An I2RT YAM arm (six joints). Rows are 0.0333 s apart.
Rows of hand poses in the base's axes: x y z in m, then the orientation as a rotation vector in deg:
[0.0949 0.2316 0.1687 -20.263 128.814 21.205]
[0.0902 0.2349 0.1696 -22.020 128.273 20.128]
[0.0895 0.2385 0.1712 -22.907 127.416 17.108]
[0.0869 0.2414 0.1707 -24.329 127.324 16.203]
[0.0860 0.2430 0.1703 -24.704 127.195 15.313]
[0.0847 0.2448 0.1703 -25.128 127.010 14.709]
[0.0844 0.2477 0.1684 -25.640 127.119 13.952]
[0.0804 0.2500 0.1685 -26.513 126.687 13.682]
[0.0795 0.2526 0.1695 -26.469 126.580 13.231]
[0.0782 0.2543 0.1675 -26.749 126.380 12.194]
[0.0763 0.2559 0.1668 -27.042 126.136 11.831]
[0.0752 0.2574 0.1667 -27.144 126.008 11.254]
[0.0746 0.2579 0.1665 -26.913 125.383 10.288]
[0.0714 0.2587 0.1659 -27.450 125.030 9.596]
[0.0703 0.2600 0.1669 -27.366 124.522 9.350]
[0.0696 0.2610 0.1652 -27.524 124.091 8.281]
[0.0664 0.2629 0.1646 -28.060 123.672 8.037]
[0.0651 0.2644 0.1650 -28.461 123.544 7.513]
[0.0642 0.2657 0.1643 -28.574 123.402 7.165]
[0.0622 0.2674 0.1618 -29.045 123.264 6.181]
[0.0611 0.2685 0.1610 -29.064 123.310 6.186]
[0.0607 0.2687 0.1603 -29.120 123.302 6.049]
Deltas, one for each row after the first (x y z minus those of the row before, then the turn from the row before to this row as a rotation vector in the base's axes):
[-0.0047 0.0033 0.0009 -1.222 -0.773 0.911]
[-0.0007 0.0036 0.0016 -2.209 -1.476 -0.367]
[-0.0026 0.0029 -0.0005 -1.111 -0.247 0.719]
[-0.0009 0.0016 -0.0004 -0.722 -0.303 -0.028]
[-0.0013 0.0018 0.0000 -0.531 -0.290 0.110]
[-0.0003 0.0029 -0.0019 -0.730 -0.031 0.101]
[-0.0040 0.0023 0.0001 -0.414 -0.429 0.568]
[-0.0009 0.0026 0.0010 -0.273 -0.202 -0.178]
[-0.0013 0.0017 -0.0020 -0.779 -0.395 -0.139]
[-0.0019 0.0016 -0.0007 -0.310 -0.292 0.107]
[-0.0011 0.0015 -0.0001 -0.412 -0.237 -0.115]
[-0.0006 0.0005 -0.0002 -0.462 -0.819 -0.442]
[-0.0032 0.0008 -0.0006 -0.616 -0.439 0.177]
[-0.0011 0.0013 0.0010 -0.043 -0.548 -0.093]
[-0.0007 0.0010 -0.0017 -0.724 -0.616 -0.222]
[-0.0032 0.0019 -0.0006 -0.302 -0.405 0.343]
[-0.0013 0.0015 0.0004 -0.498 -0.190 0.111]
[-0.0009 0.0013 -0.0007 -0.260 -0.195 -0.028]
[-0.0020 0.0017 -0.0025 -0.845 -0.278 -0.005]
[-0.0011 0.0011 -0.0008 -0.012 0.047 0.009]
[-0.0004 0.0002 -0.0007 -0.116 -0.029 -0.009]

